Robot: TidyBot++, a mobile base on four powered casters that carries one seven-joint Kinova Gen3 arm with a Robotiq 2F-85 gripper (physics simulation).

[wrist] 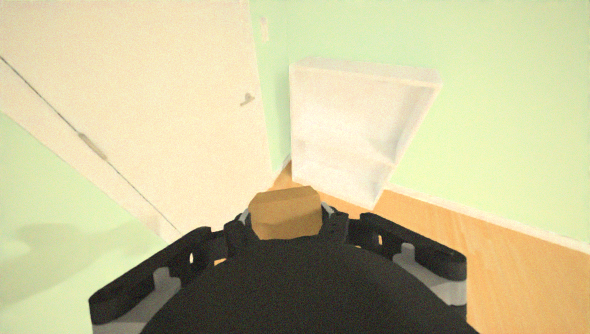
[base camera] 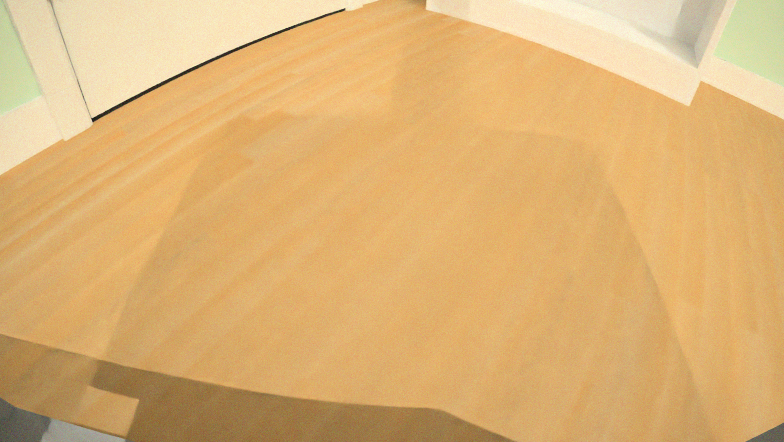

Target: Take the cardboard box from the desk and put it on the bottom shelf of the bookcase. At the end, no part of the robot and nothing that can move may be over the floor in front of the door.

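Places are measured from the arm's base along level axes (x back, y right, z up), in metres.
Pixels of known places: gripper, fingertip midpoint: (wrist: 286, 214).
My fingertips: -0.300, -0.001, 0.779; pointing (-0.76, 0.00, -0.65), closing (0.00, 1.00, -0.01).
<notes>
Behind a point stands the place of what it marks, as x, y, z.
The brown cardboard box (wrist: 286, 214) @(-0.288, -0.002, 0.798) is between the fingertips of my gripper (wrist: 286, 214) @(-0.300, -0.001, 0.779) in the wrist view, held up in the air. The gripper is shut on it. The white bookcase (wrist: 345, 120) @(-1.422, 0.526, 0.251) stands ahead, beyond the box and a little to the right; its lower front corner also shows at the top right of the base camera view (base camera: 560, 49) @(-1.165, 0.437, -0.390). Its bottom shelf (base camera: 631, 31) @(-1.179, 0.639, -0.297) shows there in part. The cream door (base camera: 181, 43) @(-0.866, -0.436, -0.325) (wrist: 175, 90) @(-0.932, -0.395, 0.690) is on the left. The desk does not show in either view.
Wooden floor (base camera: 384, 247) @(-0.425, 0.008, -0.397) (wrist: 525, 290) @(-0.308, 1.479, -0.396) lies in front of the door and the bookcase. Green walls (wrist: 500, 125) @(-1.000, 1.320, 0.397) with pale baseboards (wrist: 480, 217) @(-0.799, 1.621, -0.374) stand behind and to the right of the bookcase. Shadows fall across the floor near the base.
</notes>
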